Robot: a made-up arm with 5 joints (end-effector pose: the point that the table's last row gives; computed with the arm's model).
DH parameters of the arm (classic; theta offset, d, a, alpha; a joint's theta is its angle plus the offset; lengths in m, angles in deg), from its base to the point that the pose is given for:
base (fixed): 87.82 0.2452 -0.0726 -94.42
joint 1: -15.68 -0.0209 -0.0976 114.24
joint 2: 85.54 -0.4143 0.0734 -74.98
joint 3: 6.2 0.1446 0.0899 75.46
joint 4: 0 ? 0.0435 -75.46
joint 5: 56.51 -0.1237 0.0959 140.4
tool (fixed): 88.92 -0.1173 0 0
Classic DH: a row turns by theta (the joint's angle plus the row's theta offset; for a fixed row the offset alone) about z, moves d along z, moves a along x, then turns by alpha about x.
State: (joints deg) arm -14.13 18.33 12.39 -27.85 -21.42
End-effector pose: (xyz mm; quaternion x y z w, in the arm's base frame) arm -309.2 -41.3 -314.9 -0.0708 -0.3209 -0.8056 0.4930
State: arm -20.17 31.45 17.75 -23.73 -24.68
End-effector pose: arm -263.7 7.1 -346.9 0.0991 -0.2830 -0.7757 0.5553
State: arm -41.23 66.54 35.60 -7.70 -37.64
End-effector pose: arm -118.0 278.9 -323.3 0.5932 -0.1699 -0.5717 0.5407
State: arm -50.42 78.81 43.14 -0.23 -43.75
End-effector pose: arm -70.1 403.5 -238.6 0.7481 -0.1489 -0.4684 0.4459
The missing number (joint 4, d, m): -0.0448
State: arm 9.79 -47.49 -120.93 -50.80 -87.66
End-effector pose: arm -43.4 -87.2 -5.9 0.6048 -0.7713 -0.1527 0.1268
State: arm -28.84 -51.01 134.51 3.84 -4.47
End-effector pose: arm -86.9 -31.7 -169.6 -0.2669 0.8458 0.3791 0.2639
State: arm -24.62 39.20 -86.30 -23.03 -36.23
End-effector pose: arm -235.1 -158.5 -44.4 -0.5219 -0.1194 -0.1665 0.8281
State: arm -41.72 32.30 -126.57 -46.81 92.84
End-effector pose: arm -108.0 33.3 -163.6 0.1937 -0.4936 -0.3701 0.7628
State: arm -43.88 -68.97 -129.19 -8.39 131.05
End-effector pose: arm -199.9 138.9 -19.3 -0.3817 -0.1979 -0.8319 0.3509
